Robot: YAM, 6 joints.
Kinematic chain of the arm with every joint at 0, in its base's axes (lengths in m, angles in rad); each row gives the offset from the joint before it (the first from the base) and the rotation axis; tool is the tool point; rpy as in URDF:
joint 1: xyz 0 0 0.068 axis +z
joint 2: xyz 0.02 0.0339 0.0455 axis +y
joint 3: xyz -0.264 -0.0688 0 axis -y
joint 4: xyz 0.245 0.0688 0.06 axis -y
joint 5: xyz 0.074 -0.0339 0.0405 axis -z
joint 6: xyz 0.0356 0 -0.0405 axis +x
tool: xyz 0 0 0 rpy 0 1.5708 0
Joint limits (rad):
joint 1: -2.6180..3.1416
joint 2: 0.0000..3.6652
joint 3: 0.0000..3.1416
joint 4: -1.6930..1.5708
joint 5: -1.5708..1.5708
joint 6: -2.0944..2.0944
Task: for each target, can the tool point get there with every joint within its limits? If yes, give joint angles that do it. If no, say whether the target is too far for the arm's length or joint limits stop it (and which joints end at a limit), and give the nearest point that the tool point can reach.
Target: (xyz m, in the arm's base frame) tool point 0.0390 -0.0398 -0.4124
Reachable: no: joint limits stop it (at a limit: joint 2) | nearest point 0.0626 -0.0639 -0.3435 | short by 0.077 m
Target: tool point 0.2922 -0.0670 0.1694
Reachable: yes | joints -0.1903 1.5148 0.6620 0.2346 0.3002 -1.0681
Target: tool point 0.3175 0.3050 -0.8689
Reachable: no: too far | nearest point 0.2367 0.2273 -0.3715 | short by 0.510 m
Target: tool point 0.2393 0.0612 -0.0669
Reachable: yes | joints 0.1980 2.4095 0.6286 0.4235 -0.3723 -1.7632
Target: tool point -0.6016 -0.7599 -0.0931
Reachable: no: too far | nearest point -0.3920 -0.4951 -0.0196 | short by 0.346 m
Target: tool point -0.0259 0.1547 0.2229
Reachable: yes | joints 1.5220 0.7267 0.3423 0.0325 -1.2214 -1.3783
